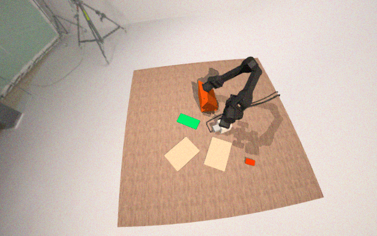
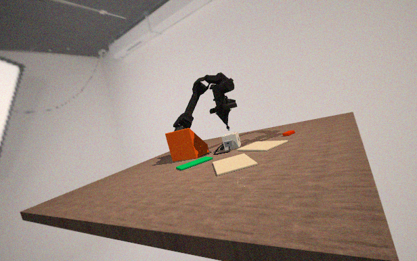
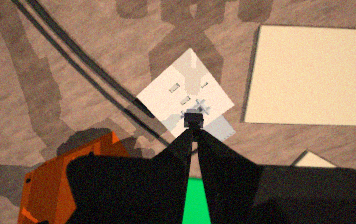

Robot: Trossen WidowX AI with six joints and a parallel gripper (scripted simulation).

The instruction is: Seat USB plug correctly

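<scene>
Right now my gripper tip is 20 mm above the black USB plug. Round my gripper tip: green flat piece 240 mm to the right, 130 mm below, 90 mm behind.
</scene>
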